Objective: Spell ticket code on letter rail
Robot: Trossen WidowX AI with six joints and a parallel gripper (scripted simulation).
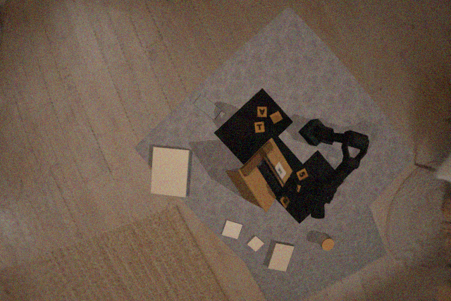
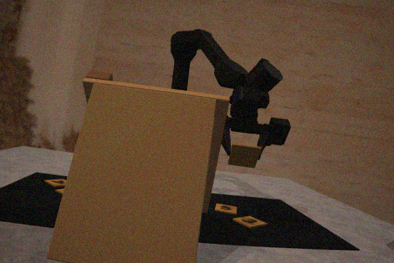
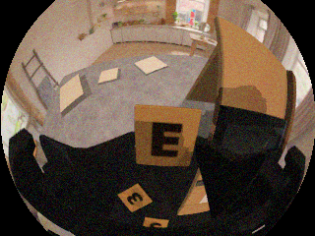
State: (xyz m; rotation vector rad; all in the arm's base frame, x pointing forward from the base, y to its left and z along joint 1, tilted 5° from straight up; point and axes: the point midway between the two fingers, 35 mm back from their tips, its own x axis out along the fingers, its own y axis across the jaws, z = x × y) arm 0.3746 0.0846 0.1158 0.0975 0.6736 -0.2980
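My gripper tip is now 10 cm past the white ticket, 9 cm to the left of it and 8 cm above it. Round my gripper tip: black mat: 20 cm behind, 16 cm below, 10 cm to the right; then white box: 56 cm to the right, 31 cm ahead, 14 cm below; then tan letter tile e: right at my gripper tip.
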